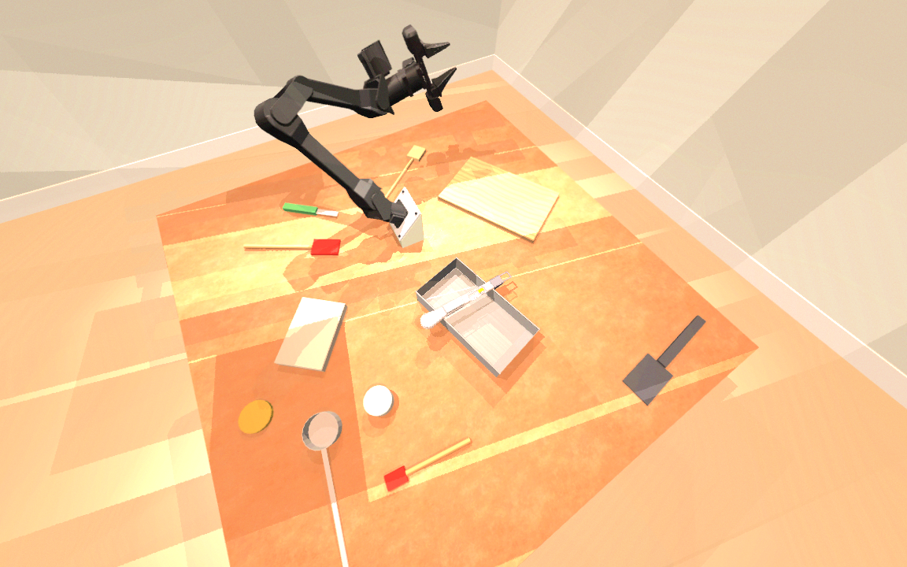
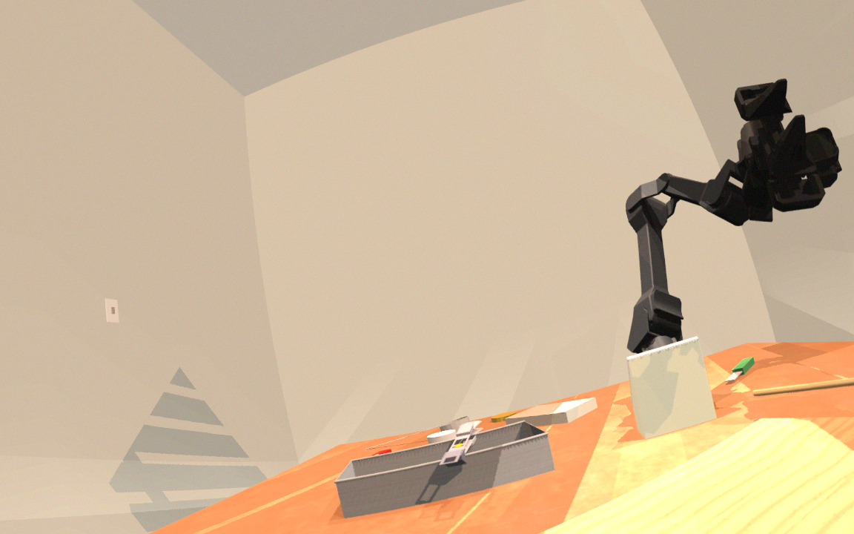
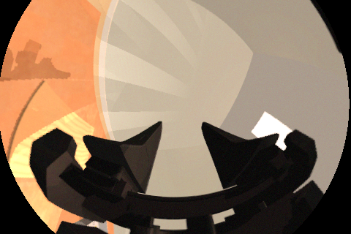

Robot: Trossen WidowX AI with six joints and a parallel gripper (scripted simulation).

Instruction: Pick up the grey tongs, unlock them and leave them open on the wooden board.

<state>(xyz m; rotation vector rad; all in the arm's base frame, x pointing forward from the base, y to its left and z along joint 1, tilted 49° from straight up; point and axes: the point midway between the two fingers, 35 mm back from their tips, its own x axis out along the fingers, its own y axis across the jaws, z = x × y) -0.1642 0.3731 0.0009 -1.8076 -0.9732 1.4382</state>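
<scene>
Right now my gripper tip is 550 mm short of the metal roasting tin, 230 mm to the left of it and 330 mm above it. The rest, counted from my gripper tip: white disc (620 mm ahead, 540 mm to the right, 340 mm below); then wooden board (200 mm ahead, 80 mm to the left, 350 mm below); then white slab (380 mm ahead, 630 mm to the right, 350 mm below).
</scene>
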